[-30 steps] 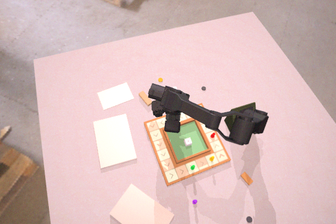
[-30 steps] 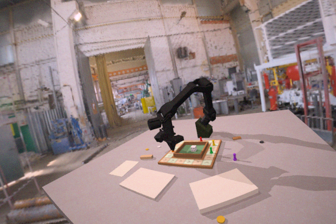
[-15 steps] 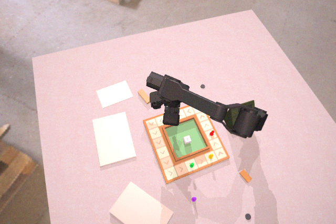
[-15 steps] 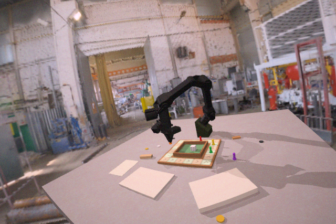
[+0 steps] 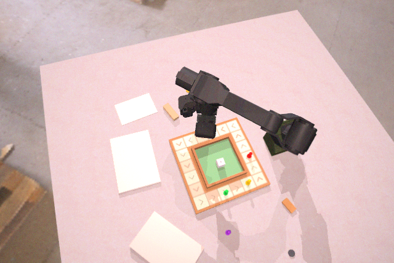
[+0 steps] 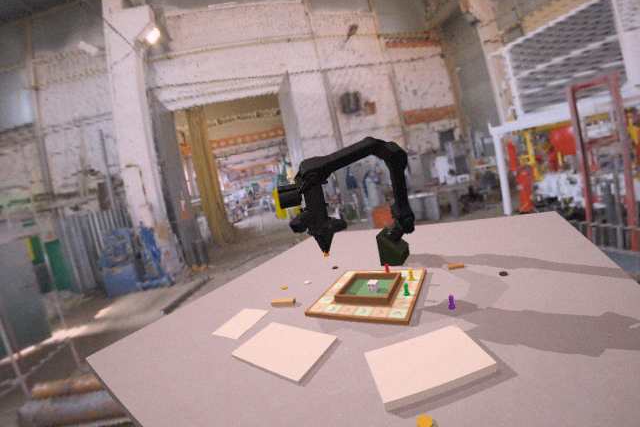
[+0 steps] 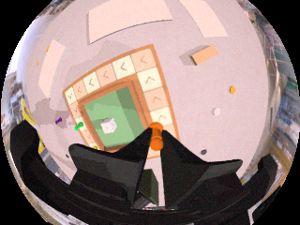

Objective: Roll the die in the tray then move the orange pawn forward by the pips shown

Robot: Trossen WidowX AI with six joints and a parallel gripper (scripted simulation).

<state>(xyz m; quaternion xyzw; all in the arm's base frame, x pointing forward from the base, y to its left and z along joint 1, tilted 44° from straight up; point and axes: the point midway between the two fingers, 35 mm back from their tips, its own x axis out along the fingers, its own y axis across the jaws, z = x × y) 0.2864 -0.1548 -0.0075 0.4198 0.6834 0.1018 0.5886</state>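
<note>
Right now the green tray is 20 mm behind my gripper tip, 110 mm to the left of it and 140 mm below it. The rest, counted from my gripper tip: wooden block (80 mm ahead, 150 mm to the right, 140 mm below); then white die (20 mm behind, 120 mm to the left, 120 mm below); then orange pawn (10 mm above).
</note>
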